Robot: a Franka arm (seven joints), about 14 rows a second.
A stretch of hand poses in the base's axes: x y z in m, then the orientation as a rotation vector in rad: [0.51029, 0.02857, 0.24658, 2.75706, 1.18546, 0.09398]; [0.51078, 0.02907, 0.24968, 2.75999, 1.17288, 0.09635]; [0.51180, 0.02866, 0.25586, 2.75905, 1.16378, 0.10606]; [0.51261, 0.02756, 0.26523, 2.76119, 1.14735, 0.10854]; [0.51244, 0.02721, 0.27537, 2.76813, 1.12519, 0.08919]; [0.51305, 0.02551, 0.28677, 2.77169, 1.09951, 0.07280]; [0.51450, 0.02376, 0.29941, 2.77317, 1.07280, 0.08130]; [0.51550, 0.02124, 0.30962, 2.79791, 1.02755, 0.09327]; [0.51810, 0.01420, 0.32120, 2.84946, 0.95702, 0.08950]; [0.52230, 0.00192, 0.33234, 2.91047, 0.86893, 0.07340]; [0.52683, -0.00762, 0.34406, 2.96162, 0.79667, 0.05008]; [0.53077, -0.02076, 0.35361, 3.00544, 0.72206, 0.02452]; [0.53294, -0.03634, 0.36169, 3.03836, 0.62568, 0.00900]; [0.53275, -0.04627, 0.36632, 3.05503, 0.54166, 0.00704]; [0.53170, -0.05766, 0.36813, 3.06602, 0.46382, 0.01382]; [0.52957, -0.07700, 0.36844, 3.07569, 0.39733, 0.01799]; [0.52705, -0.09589, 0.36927, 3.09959, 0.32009, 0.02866]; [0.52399, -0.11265, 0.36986, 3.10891, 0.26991, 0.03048]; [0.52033, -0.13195, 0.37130, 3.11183, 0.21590, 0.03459]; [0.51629, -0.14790, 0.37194, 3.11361, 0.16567, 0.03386]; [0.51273, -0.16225, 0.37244, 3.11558, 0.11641, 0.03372]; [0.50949, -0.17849, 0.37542, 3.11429, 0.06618, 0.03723]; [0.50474, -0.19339, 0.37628, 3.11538, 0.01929, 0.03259]
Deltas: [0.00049, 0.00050, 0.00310, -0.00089, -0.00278, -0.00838]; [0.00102, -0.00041, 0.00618, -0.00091, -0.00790, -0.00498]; [0.00081, -0.00110, 0.00937, -0.00262, -0.00384, -0.01063]; [-0.00017, -0.00035, 0.01014, -0.00637, 0.00998, -0.01643]; [0.00061, -0.00170, 0.01140, -0.00932, 0.00648, -0.01776]; [0.00145, -0.00175, 0.01264, -0.00456, -0.00951, -0.01668]; [0.00100, -0.00252, 0.01021, 0.01171, -0.00694, -0.03319]; [0.00260, -0.00704, 0.01158, 0.02565, 0.00788, -0.05498]; [0.00420, -0.01228, 0.01114, 0.02921, 0.01677, -0.06732]; [0.00453, -0.00954, 0.01172, 0.02537, 0.02093, -0.05468]; [0.00394, -0.01314, 0.00955, 0.01993, 0.02065, -0.05416]; [0.00217, -0.01558, 0.00808, 0.00928, 0.01087, -0.06552]; [-0.00019, -0.00993, 0.00463, 0.00065, 0.00031, -0.05522]; [-0.00105, -0.01139, 0.00181, -0.00069, -0.00557, -0.05057]; [-0.00213, -0.01934, 0.00031, 0.00108, -0.00345, -0.04326]; [-0.00252, -0.01889, 0.00083, 0.01607, -0.00581, -0.05090]; [-0.00306, -0.01676, 0.00059, 0.00498, -0.00105, -0.03254]; [-0.00366, -0.01930, 0.00144, -0.00065, -0.00307, -0.03464]; [-0.00404, -0.01595, 0.00064, -0.00095, 0.00003, -0.03223]; [-0.00356, -0.01435, 0.00050, 0.00009, -0.00028, -0.03162]; [-0.00324, -0.01624, 0.00298, -0.00228, -0.00274, -0.03219]; [-0.00475, -0.01490, 0.00086, 0.00070, 0.00260, -0.03014]
